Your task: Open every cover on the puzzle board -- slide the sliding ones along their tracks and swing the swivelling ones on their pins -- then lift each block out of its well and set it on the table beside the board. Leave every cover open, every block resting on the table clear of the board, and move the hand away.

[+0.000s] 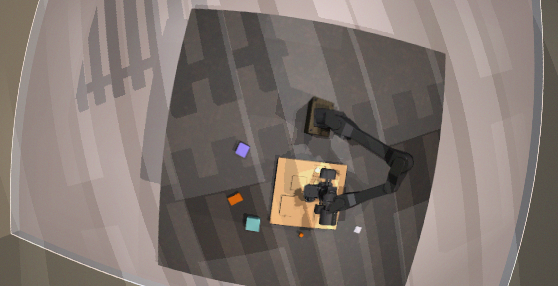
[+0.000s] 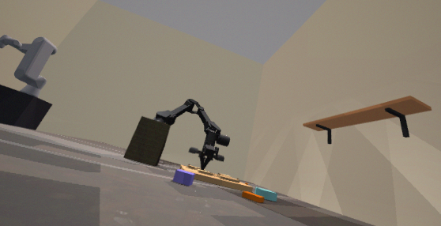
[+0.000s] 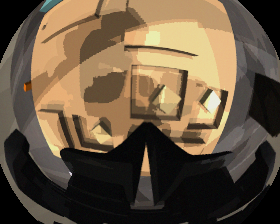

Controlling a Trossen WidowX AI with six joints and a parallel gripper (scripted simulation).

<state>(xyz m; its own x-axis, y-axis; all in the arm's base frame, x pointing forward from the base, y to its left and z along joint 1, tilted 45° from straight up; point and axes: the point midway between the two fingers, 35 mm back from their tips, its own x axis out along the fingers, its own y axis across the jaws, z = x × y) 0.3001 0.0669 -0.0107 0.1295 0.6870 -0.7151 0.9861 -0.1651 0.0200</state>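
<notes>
The puzzle board lies 40 mm ahead of my gripper tip and 50 mm to the right of it. The rest, counted from my gripper tip: cyan block (180 mm ahead, 290 mm to the right, 10 mm below); small grey piece (210 mm ahead, 190 mm to the left, 20 mm below); tiny orange piece (220 mm ahead, 80 mm to the right, 10 mm below).
</notes>
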